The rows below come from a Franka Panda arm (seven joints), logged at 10 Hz.
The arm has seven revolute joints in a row. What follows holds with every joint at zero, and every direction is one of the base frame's. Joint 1 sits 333.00 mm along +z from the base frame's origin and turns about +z. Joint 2 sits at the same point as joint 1 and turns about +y. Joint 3 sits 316.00 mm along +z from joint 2 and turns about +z. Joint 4 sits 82.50 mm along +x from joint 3 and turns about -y. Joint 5 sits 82.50 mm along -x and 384.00 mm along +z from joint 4 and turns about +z. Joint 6 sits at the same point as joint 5 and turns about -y. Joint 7 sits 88.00 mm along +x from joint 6 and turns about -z. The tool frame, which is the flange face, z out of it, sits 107.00 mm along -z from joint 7; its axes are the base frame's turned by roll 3.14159, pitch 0.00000 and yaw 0.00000 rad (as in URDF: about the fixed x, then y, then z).
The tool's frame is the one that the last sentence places.
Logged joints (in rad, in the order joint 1, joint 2, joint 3, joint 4, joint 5, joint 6, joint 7), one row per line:
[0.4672, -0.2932, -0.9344, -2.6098, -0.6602, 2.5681, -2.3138]
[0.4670, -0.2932, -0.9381, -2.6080, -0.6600, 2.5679, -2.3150]
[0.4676, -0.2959, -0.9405, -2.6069, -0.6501, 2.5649, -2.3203]
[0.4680, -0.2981, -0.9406, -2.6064, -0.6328, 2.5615, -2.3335]
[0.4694, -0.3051, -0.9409, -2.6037, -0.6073, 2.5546, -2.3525]
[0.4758, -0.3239, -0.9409, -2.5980, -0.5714, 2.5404, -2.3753]
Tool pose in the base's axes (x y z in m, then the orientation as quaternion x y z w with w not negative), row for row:
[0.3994, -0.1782, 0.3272, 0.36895, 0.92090, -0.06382, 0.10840]
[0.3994, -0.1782, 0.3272, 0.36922, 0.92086, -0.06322, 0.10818]
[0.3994, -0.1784, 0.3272, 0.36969, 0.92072, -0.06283, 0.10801]
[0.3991, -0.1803, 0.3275, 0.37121, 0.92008, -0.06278, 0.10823]
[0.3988, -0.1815, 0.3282, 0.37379, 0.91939, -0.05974, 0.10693]
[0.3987, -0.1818, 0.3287, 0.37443, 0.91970, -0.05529, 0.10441]
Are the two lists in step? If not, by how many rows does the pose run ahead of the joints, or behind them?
The pose runs 2 rows behind the joints: the pose in row i belongs to the joints in row i - 2.
